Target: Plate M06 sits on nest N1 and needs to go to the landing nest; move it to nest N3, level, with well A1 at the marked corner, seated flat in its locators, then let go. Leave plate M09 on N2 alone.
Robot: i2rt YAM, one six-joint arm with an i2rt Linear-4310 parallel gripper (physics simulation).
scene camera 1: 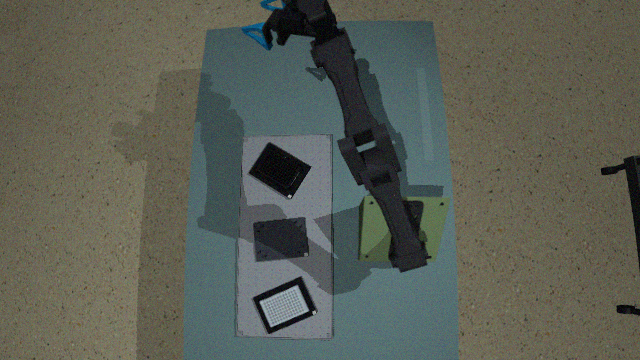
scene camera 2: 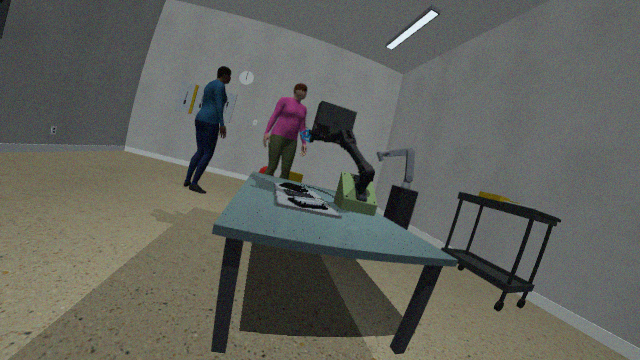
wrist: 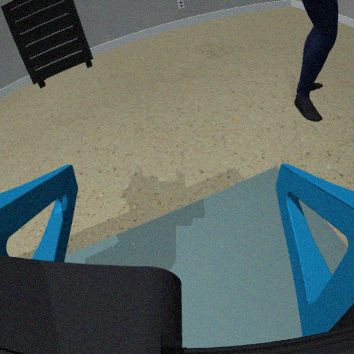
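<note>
My gripper (scene camera 1: pixel 253 17) (wrist: pixel 176 175) is open and empty, its blue fingers wide apart. It is high at the table's far left corner in scene camera 1, well away from the nests. A black plate (scene camera 1: pixel 280 167) lies turned on the top nest. The dark grey middle nest (scene camera 1: pixel 281 239) bears no plate and has a pale corner mark (scene camera 1: pixel 306 254). A white gridded plate (scene camera 1: pixel 285 306) lies on the black bottom nest (scene camera 1: pixel 264 321), also turned. No labels are readable, so I cannot tell which plate is M06 or M09. No plate shows in the wrist view.
The nests stand on a pale perforated board (scene camera 1: pixel 322 200) on the blue-green table (scene camera 1: pixel 390 315) (scene camera 2: pixel 320 235). The arm's base sits on a green block (scene camera 1: pixel 437 225) (scene camera 2: pixel 357 202) right of the board. Two people (scene camera 2: pixel 210 110) (scene camera 2: pixel 287 120) stand behind the table. A cart (scene camera 2: pixel 510 206) stands right.
</note>
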